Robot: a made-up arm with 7 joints. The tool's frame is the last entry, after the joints. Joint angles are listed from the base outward. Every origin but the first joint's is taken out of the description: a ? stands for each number. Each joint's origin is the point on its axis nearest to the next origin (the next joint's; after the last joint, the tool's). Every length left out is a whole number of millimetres.
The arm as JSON. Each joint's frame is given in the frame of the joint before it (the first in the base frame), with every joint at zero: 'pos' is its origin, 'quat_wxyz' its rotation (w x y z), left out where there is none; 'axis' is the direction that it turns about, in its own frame. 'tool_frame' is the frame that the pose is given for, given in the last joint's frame.
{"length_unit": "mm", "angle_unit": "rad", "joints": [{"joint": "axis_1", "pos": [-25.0, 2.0, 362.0], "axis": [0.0, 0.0, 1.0]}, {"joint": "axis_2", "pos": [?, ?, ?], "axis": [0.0, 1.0, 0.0]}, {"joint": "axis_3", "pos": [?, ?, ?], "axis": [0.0, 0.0, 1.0]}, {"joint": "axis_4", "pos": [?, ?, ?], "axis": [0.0, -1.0, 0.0]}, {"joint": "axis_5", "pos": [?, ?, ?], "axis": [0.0, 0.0, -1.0]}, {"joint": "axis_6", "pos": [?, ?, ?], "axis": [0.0, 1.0, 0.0]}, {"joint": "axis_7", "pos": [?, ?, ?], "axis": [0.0, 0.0, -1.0]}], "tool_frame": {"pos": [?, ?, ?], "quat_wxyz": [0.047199, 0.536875, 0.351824, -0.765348]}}
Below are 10 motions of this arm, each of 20 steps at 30 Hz.
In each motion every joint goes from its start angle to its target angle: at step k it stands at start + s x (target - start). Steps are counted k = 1, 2, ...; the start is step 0. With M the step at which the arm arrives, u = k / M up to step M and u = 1 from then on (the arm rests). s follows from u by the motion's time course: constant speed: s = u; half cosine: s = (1 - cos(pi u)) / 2; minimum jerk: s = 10 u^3 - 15 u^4 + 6 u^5.
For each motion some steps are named. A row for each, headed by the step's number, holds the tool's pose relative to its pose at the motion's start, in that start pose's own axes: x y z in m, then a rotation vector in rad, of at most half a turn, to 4 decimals.
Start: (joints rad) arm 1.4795 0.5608 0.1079 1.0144 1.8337 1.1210 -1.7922
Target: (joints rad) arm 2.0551 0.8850 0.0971 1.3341 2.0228 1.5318 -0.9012
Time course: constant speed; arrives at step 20
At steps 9, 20:
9: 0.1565 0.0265 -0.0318 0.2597 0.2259 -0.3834
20: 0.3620 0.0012 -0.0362 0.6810 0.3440 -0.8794

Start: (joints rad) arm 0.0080 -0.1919 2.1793 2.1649 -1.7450 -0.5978 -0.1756
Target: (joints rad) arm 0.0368 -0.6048 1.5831 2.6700 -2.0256 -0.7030 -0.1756
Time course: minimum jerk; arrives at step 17
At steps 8, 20:
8: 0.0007 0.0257 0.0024 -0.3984 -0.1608 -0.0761
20: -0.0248 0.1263 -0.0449 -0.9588 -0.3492 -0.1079

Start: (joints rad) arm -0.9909 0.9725 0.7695 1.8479 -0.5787 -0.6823 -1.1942
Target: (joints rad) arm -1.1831 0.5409 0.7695 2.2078 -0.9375 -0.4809 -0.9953
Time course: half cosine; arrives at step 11
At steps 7, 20:
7: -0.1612 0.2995 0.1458 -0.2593 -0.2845 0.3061
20: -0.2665 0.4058 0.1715 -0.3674 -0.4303 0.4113

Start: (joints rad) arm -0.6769 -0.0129 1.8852 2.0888 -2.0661 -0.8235 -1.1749
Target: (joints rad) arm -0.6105 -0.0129 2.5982 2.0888 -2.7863 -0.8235 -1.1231
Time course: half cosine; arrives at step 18
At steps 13, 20:
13: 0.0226 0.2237 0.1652 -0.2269 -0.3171 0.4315
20: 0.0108 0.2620 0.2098 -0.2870 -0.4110 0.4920

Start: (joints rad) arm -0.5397 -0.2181 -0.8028 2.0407 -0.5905 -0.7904 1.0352
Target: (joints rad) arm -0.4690 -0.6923 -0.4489 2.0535 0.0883 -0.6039 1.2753
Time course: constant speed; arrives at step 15
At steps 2, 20:
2: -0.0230 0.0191 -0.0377 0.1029 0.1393 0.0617
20: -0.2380 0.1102 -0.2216 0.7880 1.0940 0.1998

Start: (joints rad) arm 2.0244 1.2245 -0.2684 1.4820 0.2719 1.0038 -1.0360
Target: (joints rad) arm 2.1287 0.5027 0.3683 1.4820 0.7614 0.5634 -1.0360
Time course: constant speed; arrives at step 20
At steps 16, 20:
16: -0.2817 -0.4059 -0.3235 -0.5329 0.4292 0.7419
20: -0.2939 -0.5536 -0.3797 -0.6817 0.5232 0.8731

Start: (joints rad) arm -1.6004 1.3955 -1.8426 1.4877 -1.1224 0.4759 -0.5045
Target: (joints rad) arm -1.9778 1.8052 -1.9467 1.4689 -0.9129 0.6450 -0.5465
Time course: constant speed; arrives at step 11
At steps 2, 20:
2: 0.0140 0.0004 -0.0343 -0.0495 -0.0678 -0.0647
20: 0.0691 -0.0213 -0.1984 -0.2677 -0.3759 -0.2982

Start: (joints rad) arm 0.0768 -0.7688 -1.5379 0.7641 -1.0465 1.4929 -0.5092
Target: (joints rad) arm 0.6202 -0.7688 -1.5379 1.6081 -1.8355 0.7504 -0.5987
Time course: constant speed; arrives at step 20
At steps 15, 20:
15: -0.3637 -0.0707 0.1637 0.3317 -0.2739 1.0933
20: -0.4552 -0.1376 0.1955 0.4222 -0.4070 1.4139

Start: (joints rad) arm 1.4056 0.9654 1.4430 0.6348 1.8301 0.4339 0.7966
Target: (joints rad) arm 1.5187 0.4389 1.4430 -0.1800 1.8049 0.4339 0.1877
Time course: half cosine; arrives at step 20
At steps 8, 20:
8: -0.1192 0.1004 -0.0768 -0.2594 0.1190 0.2907
20: -0.4379 0.1682 -0.1517 -0.5954 0.3375 0.8693

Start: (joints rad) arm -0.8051 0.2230 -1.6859 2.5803 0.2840 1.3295 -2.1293
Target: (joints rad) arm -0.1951 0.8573 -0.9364 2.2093 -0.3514 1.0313 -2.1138
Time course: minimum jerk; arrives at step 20
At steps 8, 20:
8: -0.1052 0.2470 -0.1675 -0.3331 -0.0961 0.1767
20: -0.5104 0.3958 -0.7729 -1.0389 -0.5744 0.6702

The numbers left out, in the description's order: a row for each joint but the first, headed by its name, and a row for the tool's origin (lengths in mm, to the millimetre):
axis_2: -19.0 11.0 0.0
axis_3: -29.0 0.0 348.0
axis_4: 57.0 -36.0 0.0
axis_5: 108.0 0.0 -523.0
axis_6: -13.0 -22.0 0.0
axis_7: 89.0 0.0 -81.0
tool: 6.0 24.0 0.0

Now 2 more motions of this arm.
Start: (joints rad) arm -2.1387 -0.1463 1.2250 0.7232 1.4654 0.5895 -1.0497
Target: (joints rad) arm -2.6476 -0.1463 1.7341 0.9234 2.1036 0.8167 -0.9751
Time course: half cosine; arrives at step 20
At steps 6, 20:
6: 0.0004 0.0034 -0.0251 0.0352 0.1346 -0.0501
20: -0.0094 0.0151 -0.1273 0.1121 0.6678 -0.2837

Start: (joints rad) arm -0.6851 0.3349 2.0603 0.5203 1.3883 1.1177 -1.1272
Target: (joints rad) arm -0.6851 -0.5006 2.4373 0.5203 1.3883 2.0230 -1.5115
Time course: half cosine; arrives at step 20
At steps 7, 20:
7: 0.0536 0.0273 0.0435 0.0271 -0.1876 -0.1913
20: 0.1350 0.0514 0.2375 0.2708 -0.2763 -0.7795

